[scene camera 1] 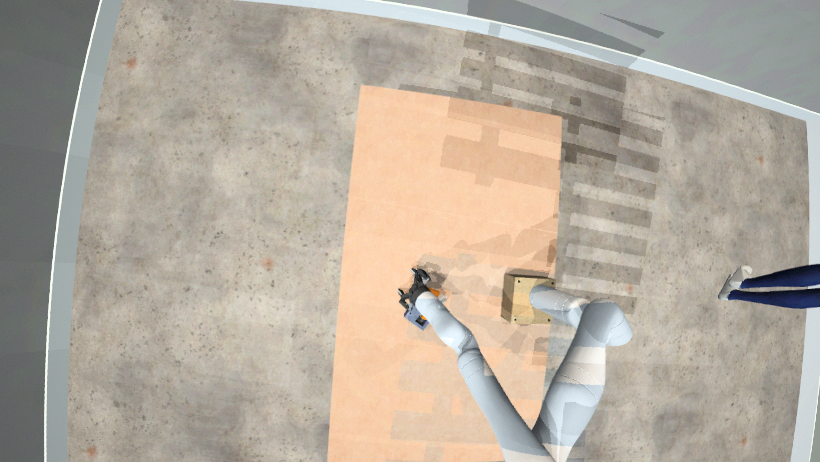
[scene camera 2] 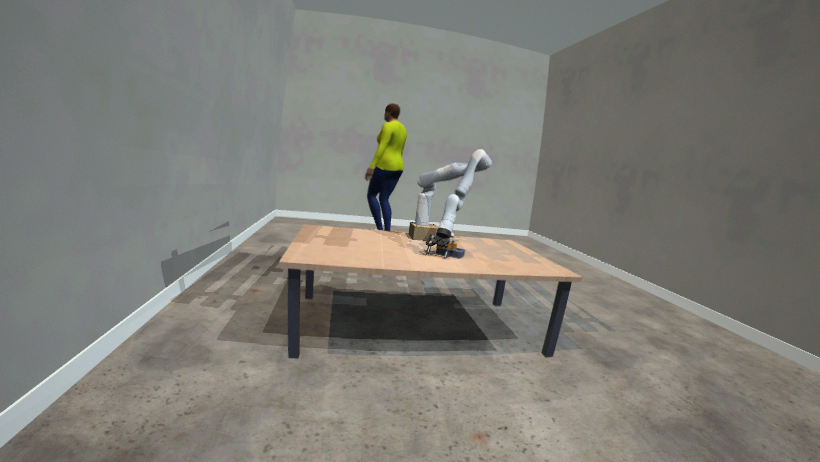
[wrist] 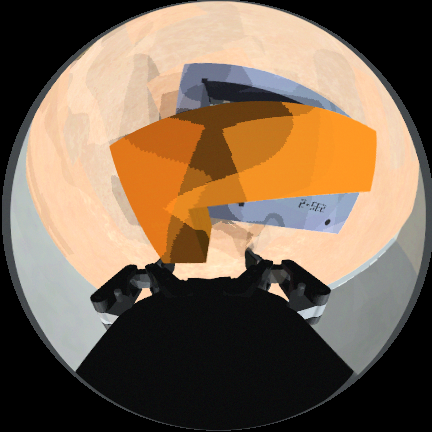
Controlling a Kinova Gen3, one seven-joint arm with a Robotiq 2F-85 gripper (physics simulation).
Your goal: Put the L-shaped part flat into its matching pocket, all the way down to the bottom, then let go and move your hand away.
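Frame: origin at the arm's base, x ahead, y left, z up, level; centimetres.
Seen in the pictures: gripper, fingertip midpoint: [scene camera 1: 405, 279] [scene camera 2: 436, 255] [wrist: 209, 259]; arm's base, origin of the base link: [scene camera 1: 539, 296] [scene camera 2: 421, 224].
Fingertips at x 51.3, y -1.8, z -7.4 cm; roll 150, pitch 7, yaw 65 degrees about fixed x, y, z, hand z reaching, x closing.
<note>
Offsets run from my fingertips to a thing's top centre. Level surfaces: height alone.
The orange L-shaped part {dx -8.2, dy +7.4, dz +5.6 cm} [wrist: 282, 160] [scene camera 1: 437, 293] [scene camera 2: 452, 244] lies crooked across the top of the blue-grey pocket block {dx -8.2, dy +10.1, dz +2.7 cm} [wrist: 342, 205] [scene camera 1: 416, 319] [scene camera 2: 458, 253], not down in the pocket. Its short leg hangs past the block's left edge towards the table. A dark strip of the pocket shows behind the part in the wrist view. My gripper [wrist: 209, 259] [scene camera 1: 411, 284] [scene camera 2: 436, 246] is open and empty. It is low over the table, right at the near end of the part's short leg. The arm hides most of the part in scene camera 1.
The block sits on a wooden table {dz -1.0 cm} [scene camera 1: 400, 173] [scene camera 2: 350, 253]. The arm's tan mounting box [scene camera 1: 517, 298] [scene camera 2: 423, 230] stands at the table's edge close by. A person in a yellow top [scene camera 2: 389, 144] stands behind the table.
</note>
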